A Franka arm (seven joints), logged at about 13 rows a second.
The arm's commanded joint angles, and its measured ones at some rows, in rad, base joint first. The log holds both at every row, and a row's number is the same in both.
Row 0, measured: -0.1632, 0.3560, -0.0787, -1.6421, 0.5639, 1.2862, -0.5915
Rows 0 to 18, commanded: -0.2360, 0.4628, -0.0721, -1.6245, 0.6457, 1.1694, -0.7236; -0.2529, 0.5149, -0.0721, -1.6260, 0.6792, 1.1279, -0.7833; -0.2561, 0.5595, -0.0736, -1.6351, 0.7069, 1.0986, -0.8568; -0.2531, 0.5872, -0.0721, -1.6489, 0.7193, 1.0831, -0.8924; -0.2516, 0.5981, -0.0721, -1.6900, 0.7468, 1.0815, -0.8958; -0.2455, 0.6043, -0.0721, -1.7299, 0.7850, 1.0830, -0.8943; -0.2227, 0.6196, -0.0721, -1.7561, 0.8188, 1.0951, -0.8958; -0.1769, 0.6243, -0.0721, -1.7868, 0.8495, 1.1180, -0.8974; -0.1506, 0.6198, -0.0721, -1.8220, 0.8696, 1.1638, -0.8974; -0.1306, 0.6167, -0.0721, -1.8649, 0.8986, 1.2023, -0.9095; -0.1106, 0.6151, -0.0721, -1.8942, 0.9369, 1.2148, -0.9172; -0.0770, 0.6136, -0.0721, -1.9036, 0.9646, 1.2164, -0.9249; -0.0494, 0.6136, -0.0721, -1.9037, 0.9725, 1.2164, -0.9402; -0.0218, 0.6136, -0.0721, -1.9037, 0.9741, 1.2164, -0.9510; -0.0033, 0.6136, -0.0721, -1.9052, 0.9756, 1.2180, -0.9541; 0.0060, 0.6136, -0.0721, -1.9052, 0.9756, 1.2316, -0.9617; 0.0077, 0.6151, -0.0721, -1.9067, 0.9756, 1.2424, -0.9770; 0.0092, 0.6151, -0.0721, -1.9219, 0.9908, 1.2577, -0.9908; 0.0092, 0.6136, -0.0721, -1.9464, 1.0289, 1.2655, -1.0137
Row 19, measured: 0.0105, 0.6475, -0.0626, -1.8811, 0.9679, 1.2395, -0.9734
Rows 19 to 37, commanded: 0.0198, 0.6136, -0.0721, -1.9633, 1.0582, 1.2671, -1.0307; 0.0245, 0.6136, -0.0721, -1.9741, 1.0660, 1.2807, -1.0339; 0.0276, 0.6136, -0.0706, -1.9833, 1.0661, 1.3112, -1.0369; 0.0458, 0.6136, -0.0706, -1.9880, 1.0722, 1.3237, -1.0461; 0.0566, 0.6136, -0.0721, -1.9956, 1.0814, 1.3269, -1.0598; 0.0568, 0.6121, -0.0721, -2.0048, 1.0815, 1.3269, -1.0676; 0.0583, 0.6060, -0.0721, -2.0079, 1.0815, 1.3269, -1.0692; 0.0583, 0.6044, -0.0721, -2.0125, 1.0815, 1.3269, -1.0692; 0.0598, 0.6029, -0.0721, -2.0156, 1.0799, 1.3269, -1.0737; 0.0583, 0.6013, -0.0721, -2.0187, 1.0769, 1.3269, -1.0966; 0.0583, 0.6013, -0.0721, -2.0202, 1.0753, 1.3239, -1.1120; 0.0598, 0.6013, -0.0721, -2.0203, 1.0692, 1.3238, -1.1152; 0.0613, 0.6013, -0.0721, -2.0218, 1.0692, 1.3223, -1.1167; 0.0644, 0.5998, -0.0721, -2.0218, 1.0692, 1.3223, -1.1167; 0.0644, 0.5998, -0.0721, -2.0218, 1.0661, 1.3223, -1.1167; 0.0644, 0.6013, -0.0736, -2.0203, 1.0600, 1.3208, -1.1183; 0.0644, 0.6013, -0.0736, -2.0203, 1.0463, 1.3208, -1.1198; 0.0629, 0.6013, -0.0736, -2.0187, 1.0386, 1.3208, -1.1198; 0.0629, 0.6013, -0.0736, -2.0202, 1.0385, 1.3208, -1.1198
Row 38, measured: 0.0528, 0.6429, -0.0648, -1.9842, 1.0503, 1.3159, -1.1220
